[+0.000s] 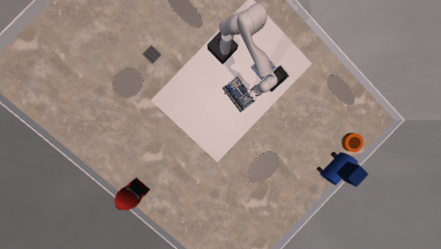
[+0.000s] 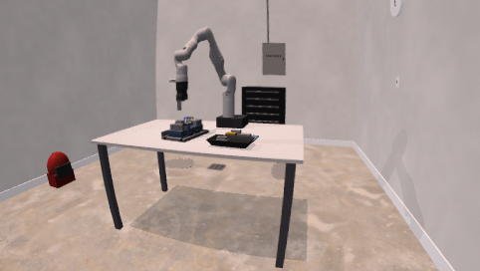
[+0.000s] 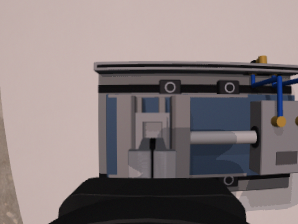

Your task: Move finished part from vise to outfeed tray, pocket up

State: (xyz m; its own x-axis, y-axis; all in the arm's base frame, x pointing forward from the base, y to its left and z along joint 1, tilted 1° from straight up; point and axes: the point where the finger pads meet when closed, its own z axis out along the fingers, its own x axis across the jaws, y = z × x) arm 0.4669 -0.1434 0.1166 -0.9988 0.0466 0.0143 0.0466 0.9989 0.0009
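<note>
My hand is 120 mm above the screw rod and 90 mm past it. Also, from my hand: orange block: 320 mm to the left, 170 mm below, 80 mm behind; blue plate: 370 mm to the left, 190 mm below, 120 mm behind; vise: 160 mm below, 70 mm behind.
</note>
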